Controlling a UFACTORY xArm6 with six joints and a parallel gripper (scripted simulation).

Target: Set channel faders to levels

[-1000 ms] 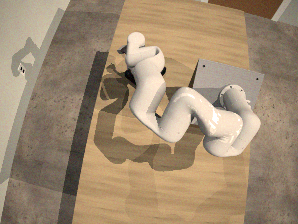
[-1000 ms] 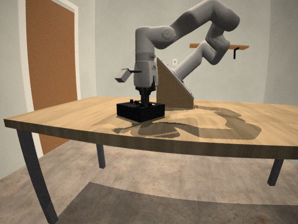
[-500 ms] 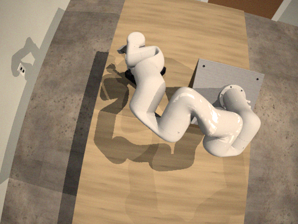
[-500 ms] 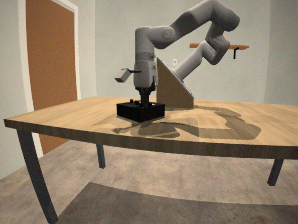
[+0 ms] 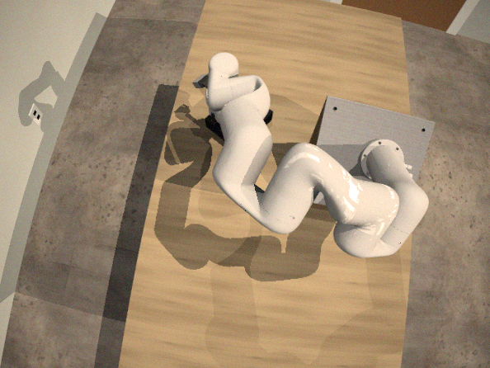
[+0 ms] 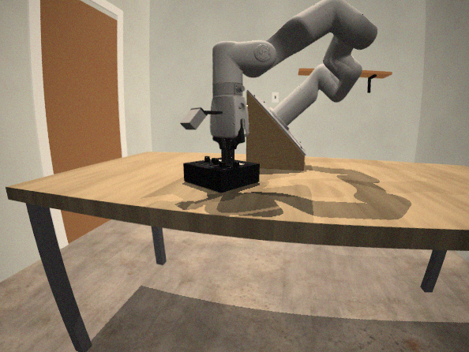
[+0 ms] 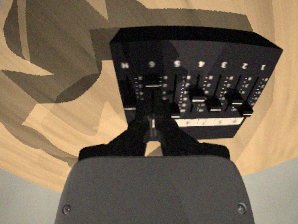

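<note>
My hand is 2 cm short of the channel 6 fader cap, 1 cm to the left of it and 1 cm above it. The rest, counted from my hand: master fader cap (2 cm to the left, 1 cm below); channel 4 fader cap (2 cm behind, 4 cm to the right, 1 cm below).
</note>
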